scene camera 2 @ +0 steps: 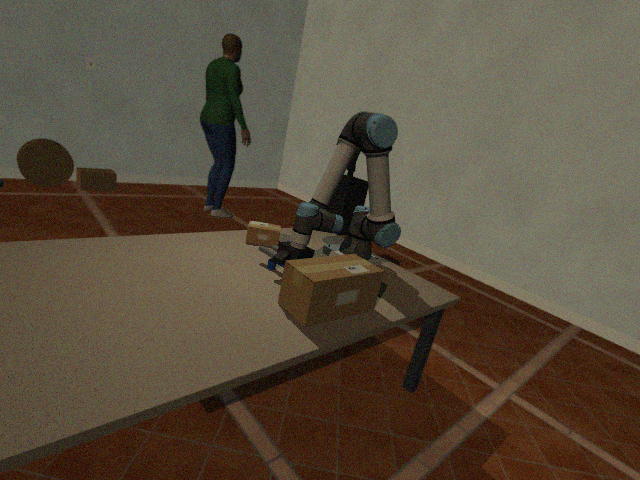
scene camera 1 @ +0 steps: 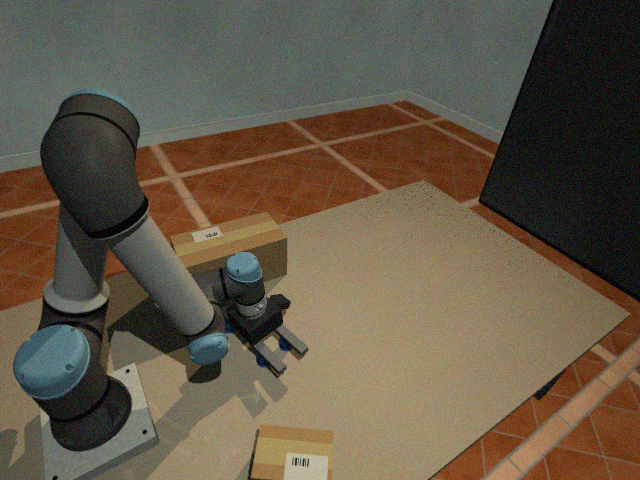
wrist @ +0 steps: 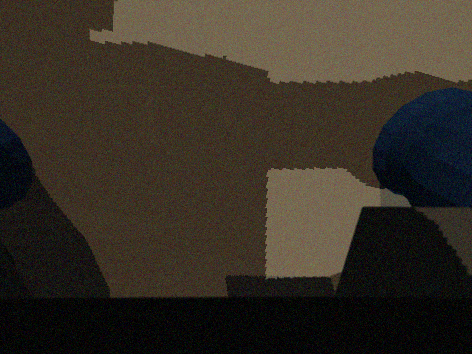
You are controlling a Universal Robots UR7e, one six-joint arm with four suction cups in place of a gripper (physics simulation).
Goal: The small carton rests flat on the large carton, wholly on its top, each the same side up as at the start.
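Frame: origin at the arm's base, x right, y ahead, z up, level; metres.
Where they show: hand at its tool point: (wrist: 210, 226); arm's base at its link origin: (scene camera 2: 354, 253) (scene camera 1: 94, 414).
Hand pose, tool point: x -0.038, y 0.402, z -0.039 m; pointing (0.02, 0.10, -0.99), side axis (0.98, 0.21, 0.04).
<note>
Each offset is from my tool point to the top centre of the thing. Level surfaces: height alone.
The large carton @(dx -0.258, dy +0.027, dz +0.157 m) (scene camera 1: 231, 248) (scene camera 2: 336, 291) stands on the table behind the gripper in scene camera 1 and in front of it in scene camera 2. A label shows on its top. The small carton @(dx +0.336, dy -0.082, dz +0.084 m) (scene camera 1: 294, 443) (scene camera 2: 262, 235) stands apart on the table, label on top, cut off by the bottom edge in scene camera 1. My suction gripper (scene camera 1: 260, 335) (scene camera 2: 283, 255) is low over the table between the two cartons, beside the large one, holding nothing. In the wrist view, blue suction cups (wrist: 432, 150) show at the sides, with table top and shadow below. Neither carton is recognisable there.
The table @(dz +0.007 m) (scene camera 1: 413, 310) (scene camera 2: 129, 320) carries the arm's base plate (scene camera 1: 136, 408). The arm's elbow rises above the base. A dark panel (scene camera 1: 578, 129) stands beyond the table. A person (scene camera 2: 222, 98) in green stands on the floor beyond the table, near a round object (scene camera 2: 45, 161) and a box (scene camera 2: 96, 178).
</note>
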